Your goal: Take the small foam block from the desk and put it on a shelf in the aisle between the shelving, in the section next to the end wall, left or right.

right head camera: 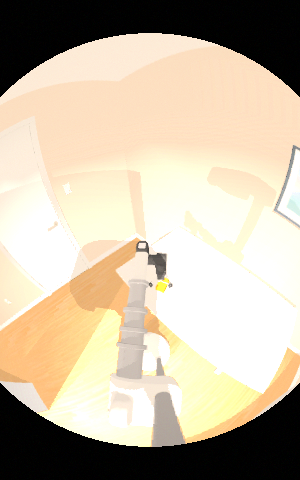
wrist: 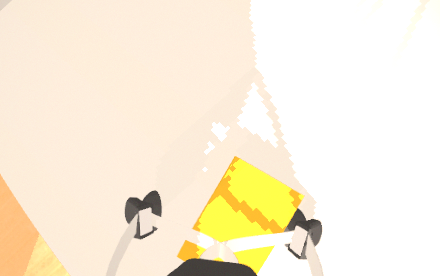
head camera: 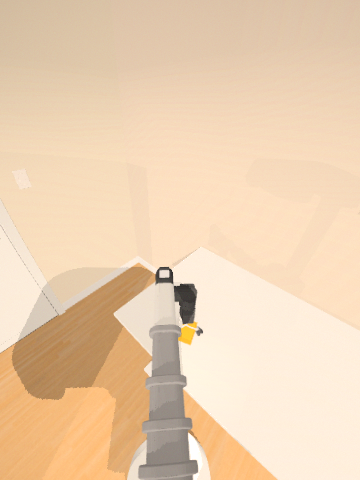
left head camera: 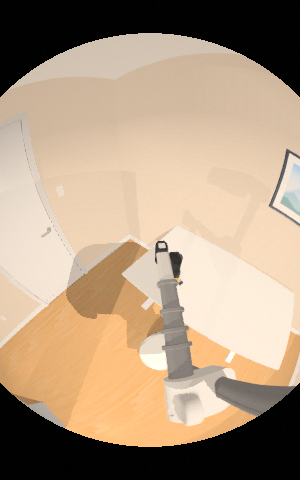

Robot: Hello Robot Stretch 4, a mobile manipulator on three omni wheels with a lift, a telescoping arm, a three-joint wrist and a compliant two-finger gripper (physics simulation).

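The small foam block is yellow and lies on the white desk, near its left end. In the left head camera view the arm mostly hides it. My gripper is open above the desk, with its two dark fingertips on either side of the block. In the wrist view the right fingertip is close to the block's edge, and a gap shows on the left. The gripper's palm hides the block's near end. The shelving does not show in these views.
A beige wall rises behind the desk. A white door stands at the left, beyond the wood floor. A framed picture hangs at the right. A white round object is below the arm.
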